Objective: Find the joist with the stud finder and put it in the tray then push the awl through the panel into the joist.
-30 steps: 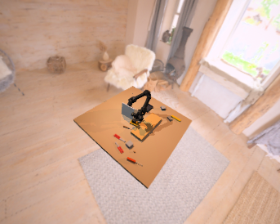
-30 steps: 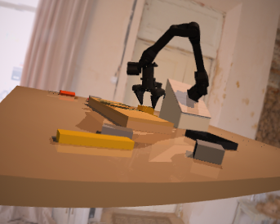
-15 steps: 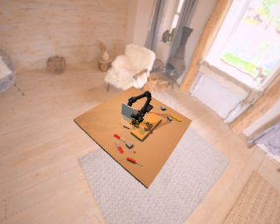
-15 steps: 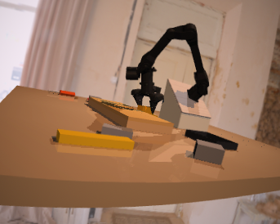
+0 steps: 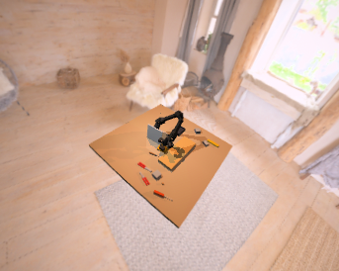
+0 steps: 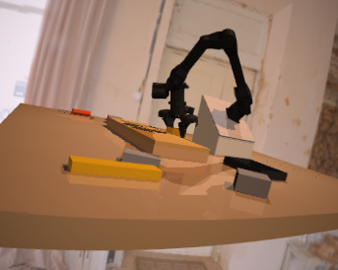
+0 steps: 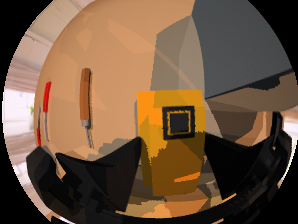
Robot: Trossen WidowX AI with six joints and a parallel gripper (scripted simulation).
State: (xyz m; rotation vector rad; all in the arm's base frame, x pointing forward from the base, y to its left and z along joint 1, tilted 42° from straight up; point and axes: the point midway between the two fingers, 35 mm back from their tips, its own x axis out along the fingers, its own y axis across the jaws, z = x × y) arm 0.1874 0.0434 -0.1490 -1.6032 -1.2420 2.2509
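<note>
My gripper tip is now 20 mm short of the awl, 120 mm to the left of it and 20 mm above it. Round my gripper tip: stud finder (20 mm above); then yellow bar (350 mm ahead, 610 mm to the left, 20 mm below); then black tray (100 mm behind, 410 mm to the left, 10 mm below).
</note>
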